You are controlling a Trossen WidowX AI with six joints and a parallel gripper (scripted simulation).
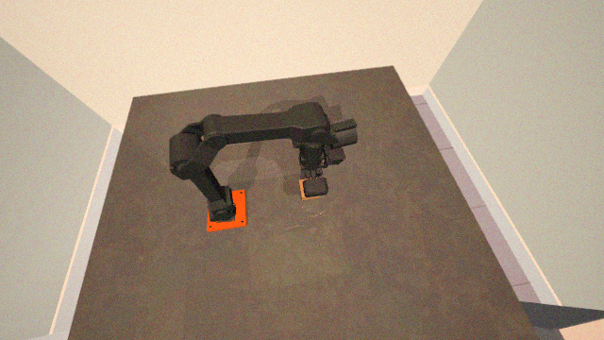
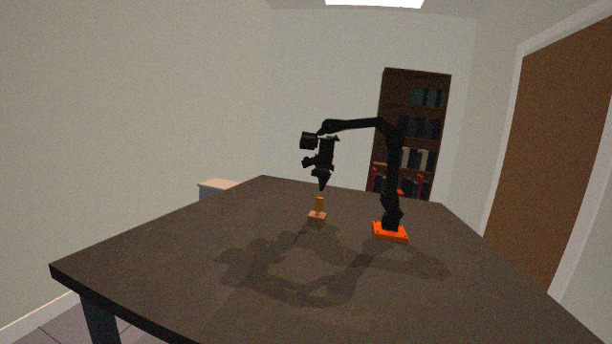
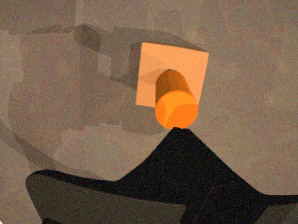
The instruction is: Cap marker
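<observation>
Now: gripper tip 5 cm above the orange cap. The rest, counted from my gripper tip: holder block: 12 cm below.
</observation>
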